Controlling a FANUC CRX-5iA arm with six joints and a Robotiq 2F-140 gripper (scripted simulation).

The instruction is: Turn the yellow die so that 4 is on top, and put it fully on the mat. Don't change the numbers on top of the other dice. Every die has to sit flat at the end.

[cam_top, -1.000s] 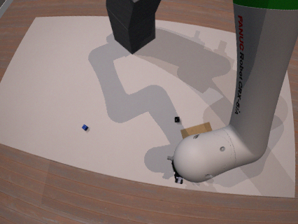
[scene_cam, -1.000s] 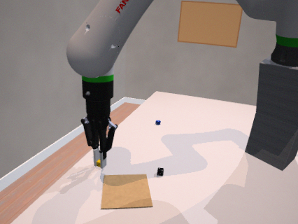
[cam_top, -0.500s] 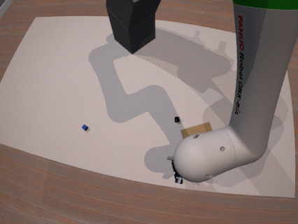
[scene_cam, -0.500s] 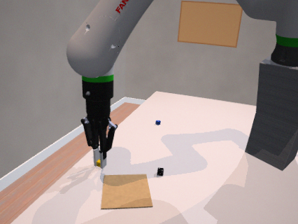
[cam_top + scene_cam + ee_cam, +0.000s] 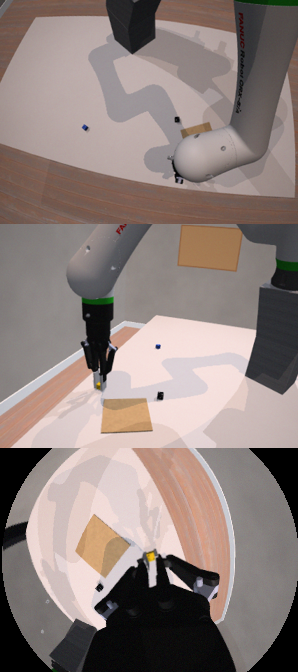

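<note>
The brown mat lies 14 cm behind my hand, 7 cm to the left of it and 4 cm below it. The rest, counted from my hand: black die (21 cm behind, 5 cm to the right, 3 cm below); blue die (7 cm behind, 44 cm to the right, 3 cm below); yellow die (2 cm below).
</note>
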